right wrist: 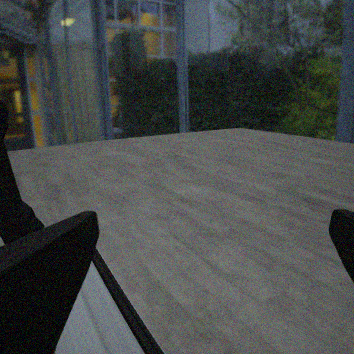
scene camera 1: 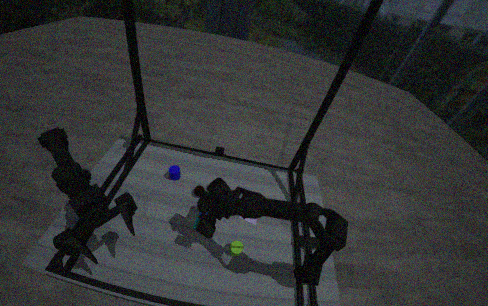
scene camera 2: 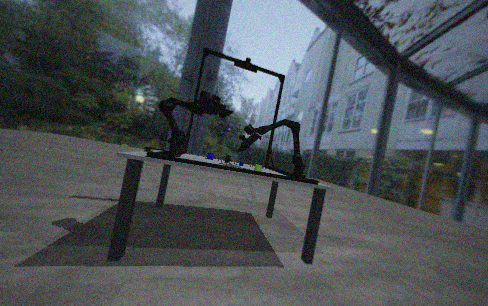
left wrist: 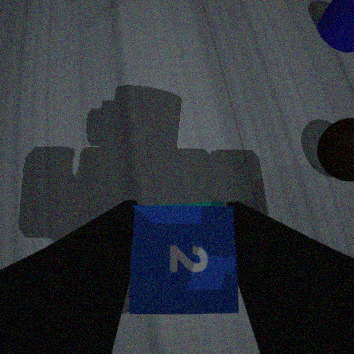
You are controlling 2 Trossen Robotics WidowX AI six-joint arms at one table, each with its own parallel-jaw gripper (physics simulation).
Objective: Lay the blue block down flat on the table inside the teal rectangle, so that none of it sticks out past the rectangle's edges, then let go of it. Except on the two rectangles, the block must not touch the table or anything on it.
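Seen in the pictures: left gripper, fingertip midpoint: [scene camera 1: 200, 213] [scene camera 2: 236, 152] [left wrist: 181, 212]; right gripper, fingertip midpoint: [right wrist: 214, 222] [scene camera 1: 115, 248] [scene camera 2: 229, 109]; left arm's base, link origin: [scene camera 1: 304, 275] [scene camera 2: 297, 176]; right arm's base, link origin: [scene camera 2: 173, 153].
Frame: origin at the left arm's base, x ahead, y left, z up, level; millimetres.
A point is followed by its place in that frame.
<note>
My left gripper [scene camera 1: 206, 233] [scene camera 2: 241, 149] {z 85, x 389, y -280 mm} [left wrist: 181, 212] {z 85, x 389, y -280 mm} is shut on the blue block [left wrist: 184, 295] {z 96, x 366, y -268 mm}, which bears a pale "2" and sits between the fingers. In scene camera 2 this gripper is above the table. The teal rectangle [scene camera 1: 197, 220] [left wrist: 200, 204] is mostly hidden: a sliver shows beside the left gripper in scene camera 1, and a thin strip shows beyond the block's far edge in the left wrist view. How the block lies over it is hidden. My right gripper [scene camera 1: 115, 248] {z 325, x 590, y -84 mm} [scene camera 2: 231, 113] {z 325, x 590, y -84 mm} [right wrist: 214, 222] {z 325, x 590, y -84 mm} is open and empty, raised at the left of scene camera 1.
A blue cylinder [scene camera 1: 174, 172] {z 35, x 501, y -527 mm} [scene camera 2: 210, 156] {z 7, x 510, y -520 mm} [left wrist: 341, 25] {z 7, x 494, y -520 mm} and a dark brown round object [scene camera 1: 199, 191] {z 25, x 385, y -421 mm} [scene camera 2: 227, 158] {z 19, x 394, y -419 mm} [left wrist: 340, 150] {z 19, x 386, y -415 mm} stand near the left gripper. A small blue object [scene camera 2: 241, 164] {z -8, x 287, y -351 mm}, a lime cylinder [scene camera 1: 237, 247] {z 25, x 254, y -151 mm} [scene camera 2: 258, 168] {z 1, x 268, y -131 mm} and a pale rectangle [scene camera 1: 250, 220] {z -18, x 163, y -278 mm} are also there. Dark frame posts [scene camera 1: 134, 65] {z 440, x 674, y -788 mm} rise around.
</note>
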